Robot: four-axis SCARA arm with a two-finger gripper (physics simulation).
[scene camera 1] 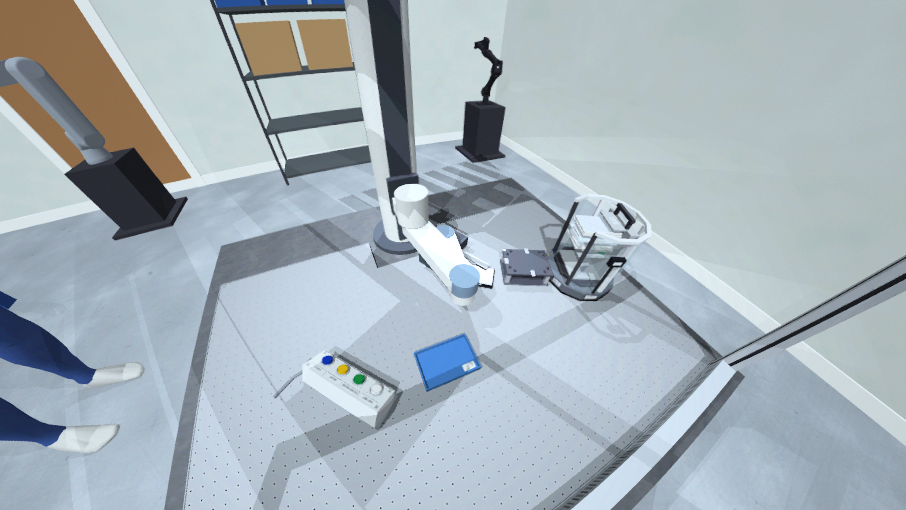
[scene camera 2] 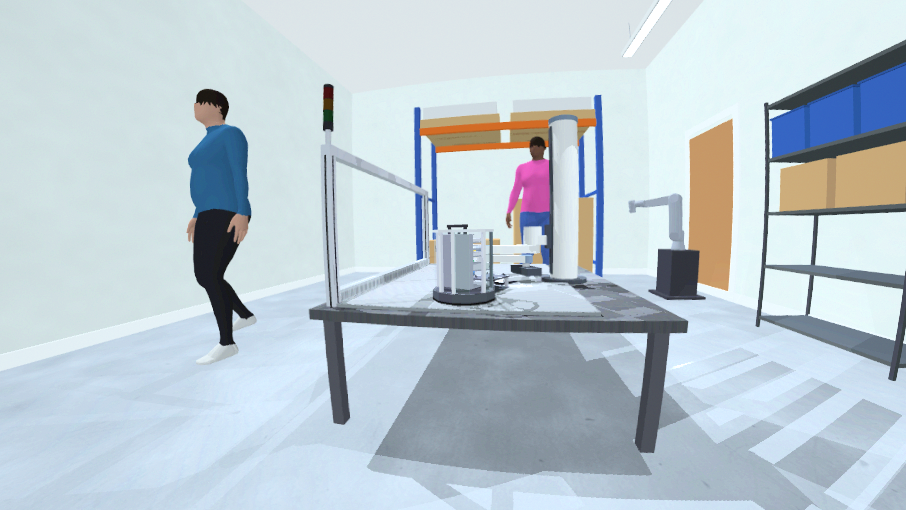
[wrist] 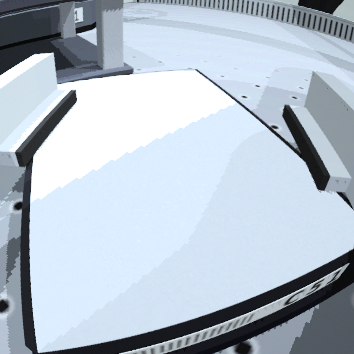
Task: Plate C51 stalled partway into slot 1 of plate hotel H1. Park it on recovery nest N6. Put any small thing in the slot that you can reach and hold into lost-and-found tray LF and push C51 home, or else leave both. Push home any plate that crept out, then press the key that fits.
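Places are measured from the arm's base along level axes (x right, y ahead, z up), in metres.
Where they show: gripper, fingertip midpoint: [scene camera 1: 480, 275] [wrist: 179, 78]; arm's base at its link origin: [scene camera 1: 403, 234] [scene camera 2: 563, 280].
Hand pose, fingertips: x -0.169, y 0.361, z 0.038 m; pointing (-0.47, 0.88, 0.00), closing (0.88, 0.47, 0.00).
Observation:
Things, the pixels of their top centre, and the offset from my fingertips.
- Plate C51 at its top centre: [wrist: 155, 132] [scene camera 1: 476, 273] dy -0.022, dx +0.005, dz -0.011 m
- round plate hotel at its top centre: [scene camera 1: 614, 211] [scene camera 2: 462, 224] dy +0.131, dx -0.353, dz +0.269 m
- blue tray at its top centre: [scene camera 1: 447, 359] dy +0.214, dx +0.229, dz -0.008 m
- key box at its top centre: [scene camera 1: 342, 380] [scene camera 2: 473, 257] dy +0.184, dx +0.483, dz +0.059 m
- dark raised block at its top centre: [scene camera 1: 527, 259] [scene camera 2: 490, 274] dy +0.035, dx -0.166, dz +0.045 m
Plate C51 [wrist: 165, 200] [scene camera 1: 486, 276] is white with a dark rim and lies flat below my gripper [wrist: 179, 78], its label towards the bottom edge in the wrist view. My gripper is open, one finger beside each long side of the plate, apart from it as far as I can tell. The round plate hotel [scene camera 1: 581, 259] [scene camera 2: 464, 296] holds several pale plates; its slot contents are unclear. A blue tray [scene camera 1: 443, 361] with a small label lies nearer the front. The key box [scene camera 1: 345, 395] has blue, amber, green and white keys. Whether a nest lies under C51 is hidden.
A dark raised block [scene camera 1: 526, 261] on light posts stands between C51 and the hotel; its post [wrist: 110, 35] shows at the wrist view's upper left. The arm's column [scene camera 2: 564, 196] stands behind the work area. A framed guard [scene camera 2: 329, 234] runs along one table side. People stand beyond the table.

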